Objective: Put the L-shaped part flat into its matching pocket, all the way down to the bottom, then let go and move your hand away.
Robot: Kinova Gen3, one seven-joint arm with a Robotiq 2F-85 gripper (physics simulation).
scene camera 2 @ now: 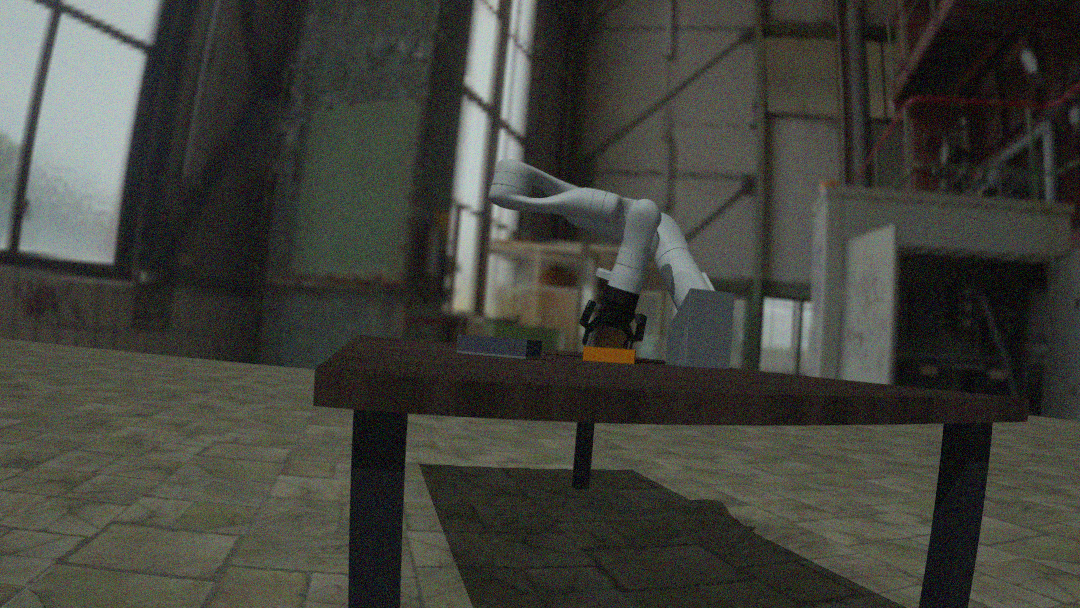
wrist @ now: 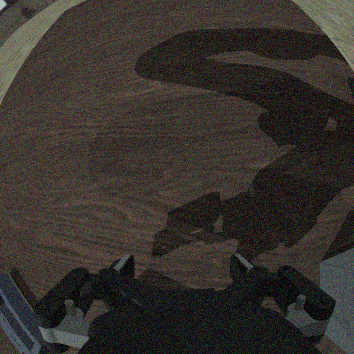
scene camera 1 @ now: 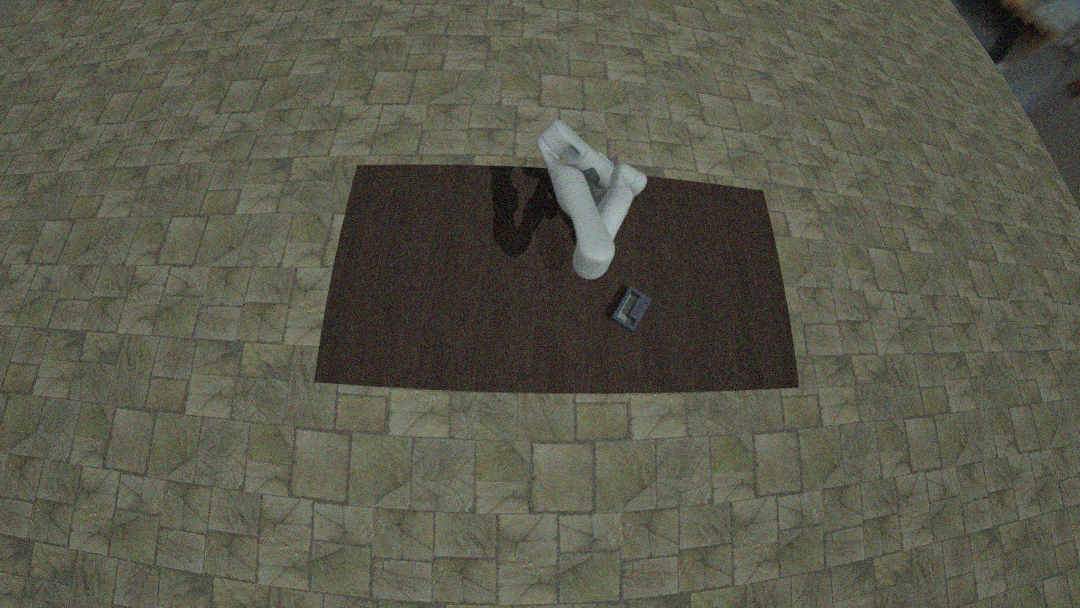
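Pixels of known places: gripper, fingertip midpoint: (wrist: pixel 182 265); arm's base, link origin: (scene camera 2: pixel 699 310) (scene camera 1: pixel 605 177).
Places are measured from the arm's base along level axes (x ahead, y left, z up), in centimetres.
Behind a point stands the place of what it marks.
An orange slab (scene camera 2: pixel 608 354) @(z -11.3, x 22.0, y 4.3 cm), apparently the L-shaped part, lies low on the table in scene camera 2. Its L outline cannot be made out there, and it does not show in the other two views. The blue-grey pocket block (scene camera 1: pixel 641 305) @(z -9.3, x 44.8, y 17.3 cm) (scene camera 2: pixel 495 346) @(z -11.0, x 47.5, y 18.3 cm) (wrist: pixel 15 312) @(z -9.4, x 43.4, y 10.3 cm) lies apart from it. A pale recess shows in its top in scene camera 1; at the lower left of the wrist view it is partly cut off. My gripper (scene camera 2: pixel 613 337) @(z -11.0, x 20.9, y -3.2 cm) (wrist: pixel 182 265) @(z -11.0, x 20.9, y -3.2 cm) is wide open and empty, pointing down close behind and above the orange slab. The arm hides it in scene camera 1.
A tall grey block (scene camera 2: pixel 700 330) @(z -4.7, x 1.3, y 4.6 cm) (wrist: pixel 340 297) @(z -8.8, x 5.8, y -0.1 cm) stands on the dark wooden table (scene camera 1: pixel 453 317) @(z -13.0, x 56.1, y -48.3 cm) (scene camera 2: pixel 740 396) @(z -13.2, x 29.2, y 84.0 cm) (wrist: pixel 110 120) @(z -12.9, x 32.1, y -19.1 cm), beside the gripper on the side away from the pocket block. The arm's shadow falls across the table.
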